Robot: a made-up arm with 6 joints.
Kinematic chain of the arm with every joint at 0, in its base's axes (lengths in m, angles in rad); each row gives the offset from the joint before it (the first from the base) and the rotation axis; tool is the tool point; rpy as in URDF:
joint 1: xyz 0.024 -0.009 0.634 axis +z
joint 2: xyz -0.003 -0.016 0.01 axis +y
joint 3: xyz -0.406 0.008 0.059 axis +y
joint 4: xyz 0.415 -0.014 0.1 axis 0.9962 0 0.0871
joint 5: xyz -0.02 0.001 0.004 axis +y
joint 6: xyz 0.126 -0.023 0.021 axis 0.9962 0 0.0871
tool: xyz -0.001 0.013 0.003 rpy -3.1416 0 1.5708
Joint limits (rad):
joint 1: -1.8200..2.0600
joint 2: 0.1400..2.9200
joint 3: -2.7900..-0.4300
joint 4: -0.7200..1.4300
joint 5: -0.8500..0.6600
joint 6: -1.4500..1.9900
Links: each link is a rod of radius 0.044 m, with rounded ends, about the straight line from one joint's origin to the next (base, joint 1, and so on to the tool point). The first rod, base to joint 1, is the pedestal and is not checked.
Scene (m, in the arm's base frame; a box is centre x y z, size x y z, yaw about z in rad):
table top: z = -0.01
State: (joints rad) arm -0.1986 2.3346 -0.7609 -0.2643 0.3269 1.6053
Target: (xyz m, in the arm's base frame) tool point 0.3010 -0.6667 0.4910
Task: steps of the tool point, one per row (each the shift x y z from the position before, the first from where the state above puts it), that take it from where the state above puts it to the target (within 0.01 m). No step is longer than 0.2 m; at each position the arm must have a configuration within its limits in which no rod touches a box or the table.
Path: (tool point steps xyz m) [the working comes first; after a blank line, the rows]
Joints at the target: -1.1079 2.4024 -1.3822 -0.2837 0.1990 1.6230
Straight joint move there: clear.

1: 0.0326 -0.1196 0.0139
2: -0.0071 -0.1371 0.0247
3: -0.0529 -0.1406 0.0349
4: -0.0995 -0.1280 0.0442

